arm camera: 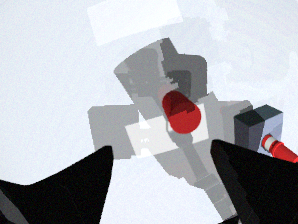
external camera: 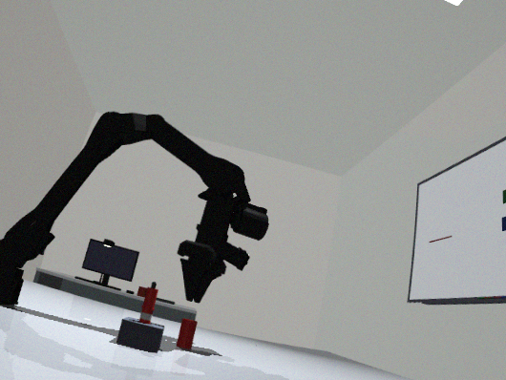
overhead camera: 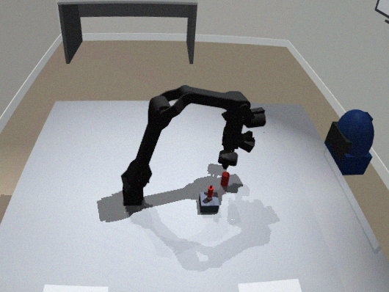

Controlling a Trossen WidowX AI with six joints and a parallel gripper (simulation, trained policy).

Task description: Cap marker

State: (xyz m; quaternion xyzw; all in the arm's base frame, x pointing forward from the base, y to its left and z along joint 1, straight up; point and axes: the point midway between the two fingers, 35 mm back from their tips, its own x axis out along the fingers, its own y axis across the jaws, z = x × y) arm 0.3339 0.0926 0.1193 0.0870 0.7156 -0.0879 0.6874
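My gripper tip is now 6 cm above the red cap and 2 cm to the left of it. Round my gripper tip: holder block: 13 cm to the right, 7 cm below, 7 cm behind.
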